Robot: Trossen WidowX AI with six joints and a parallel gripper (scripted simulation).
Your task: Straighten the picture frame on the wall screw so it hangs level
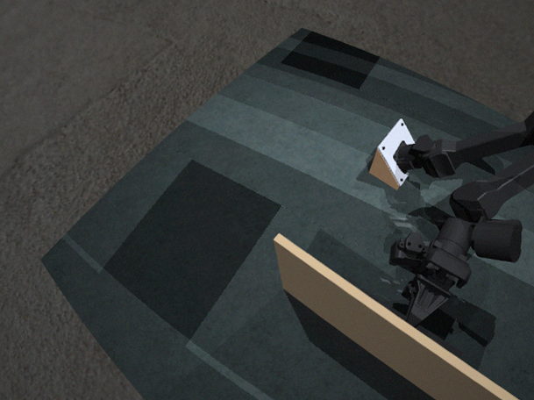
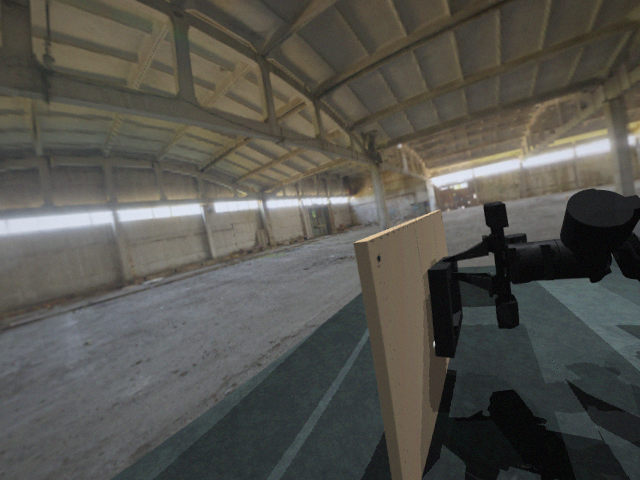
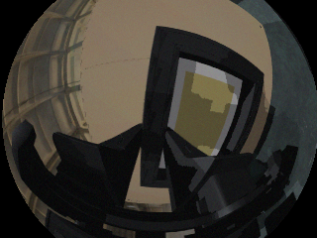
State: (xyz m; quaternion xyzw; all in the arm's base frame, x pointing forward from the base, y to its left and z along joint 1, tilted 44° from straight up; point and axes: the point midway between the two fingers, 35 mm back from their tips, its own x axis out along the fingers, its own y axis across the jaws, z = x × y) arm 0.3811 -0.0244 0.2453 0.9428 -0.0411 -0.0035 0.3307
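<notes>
My gripper tip is now 1 cm short of the picture frame and 5 cm above it. From my gripper tip the other things lie so: tan wall board (2 cm ahead, 1 cm to the left, 7 cm below).
</notes>
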